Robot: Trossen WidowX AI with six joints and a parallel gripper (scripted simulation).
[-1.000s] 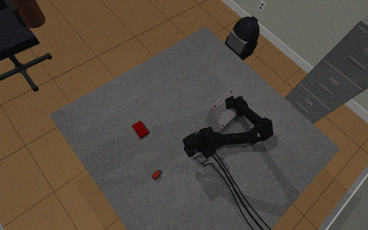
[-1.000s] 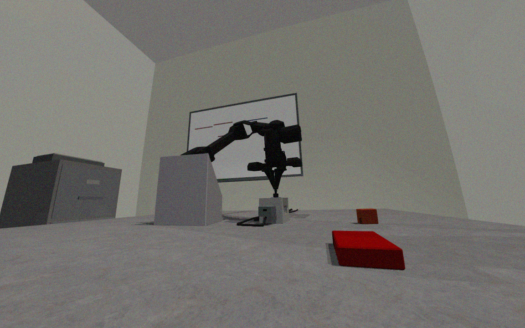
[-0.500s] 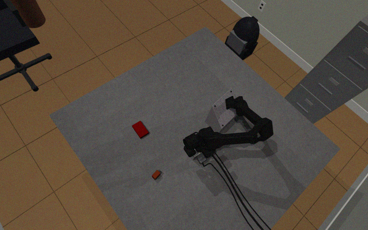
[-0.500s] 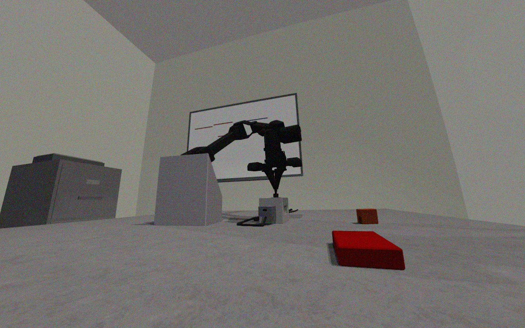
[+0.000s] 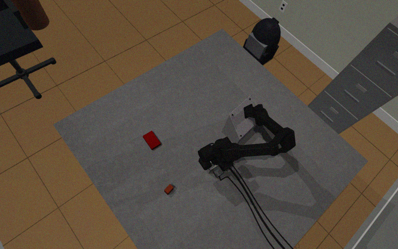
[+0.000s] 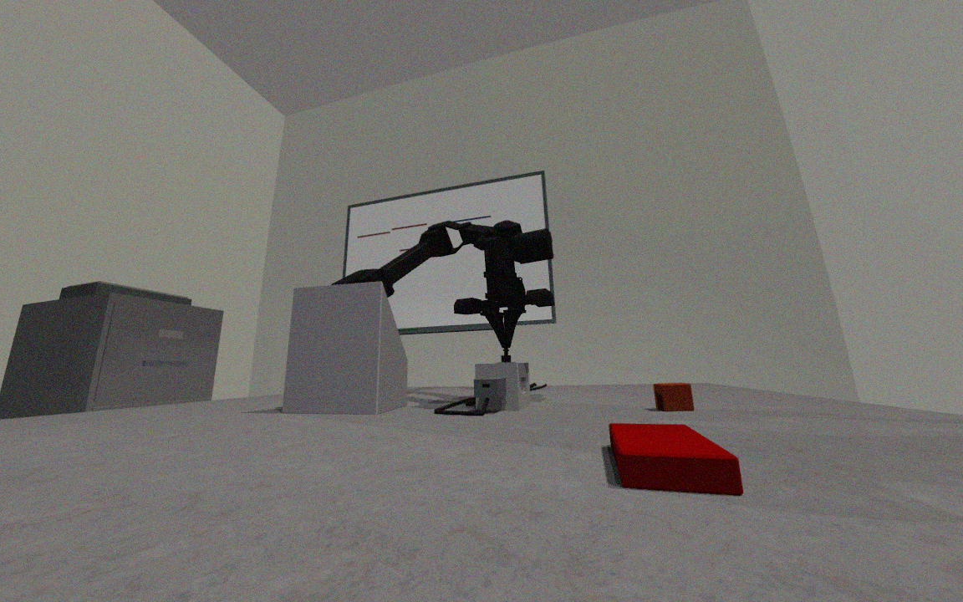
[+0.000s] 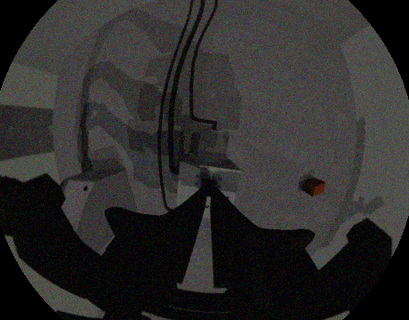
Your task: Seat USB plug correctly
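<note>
Right now the USB plug is 2 cm below my gripper tip. Round my gripper tip: orange block 26 cm ahead, 3 cm to the right, 9 cm below; then flat red block 20 cm ahead, 31 cm to the right, 9 cm below.
</note>
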